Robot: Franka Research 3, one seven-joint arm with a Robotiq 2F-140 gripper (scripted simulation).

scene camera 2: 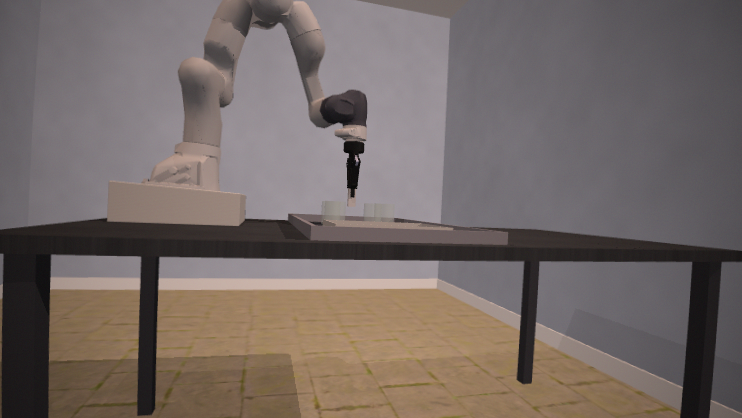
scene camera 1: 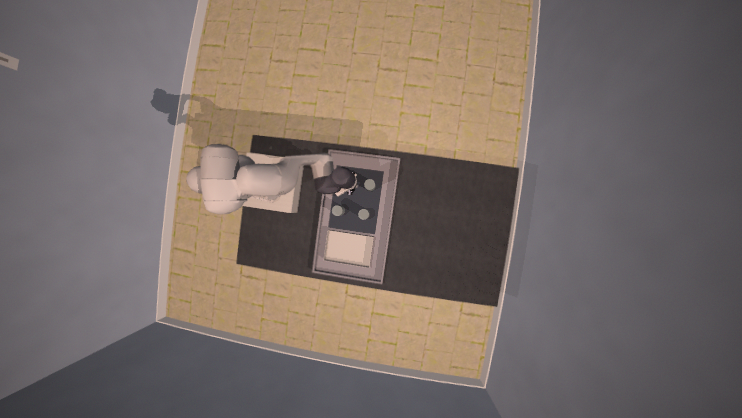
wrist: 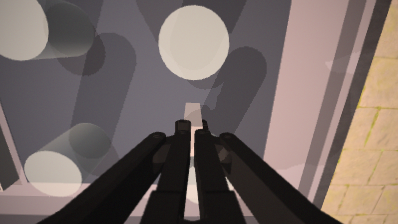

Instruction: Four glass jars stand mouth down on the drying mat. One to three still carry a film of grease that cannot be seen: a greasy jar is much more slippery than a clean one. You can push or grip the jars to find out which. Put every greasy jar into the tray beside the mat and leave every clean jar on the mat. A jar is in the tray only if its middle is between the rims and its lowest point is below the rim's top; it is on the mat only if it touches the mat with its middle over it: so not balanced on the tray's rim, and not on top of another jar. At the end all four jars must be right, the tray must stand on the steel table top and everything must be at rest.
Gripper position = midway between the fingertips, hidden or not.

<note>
In view: the gripper [scene camera 2: 351, 206], a pale tray [scene camera 1: 353, 249] and a dark grey drying mat [scene camera 1: 361, 198].
The gripper is seen too in the wrist view [wrist: 192, 114]. The dark grey drying mat is seen too in the wrist view [wrist: 121, 84].
</note>
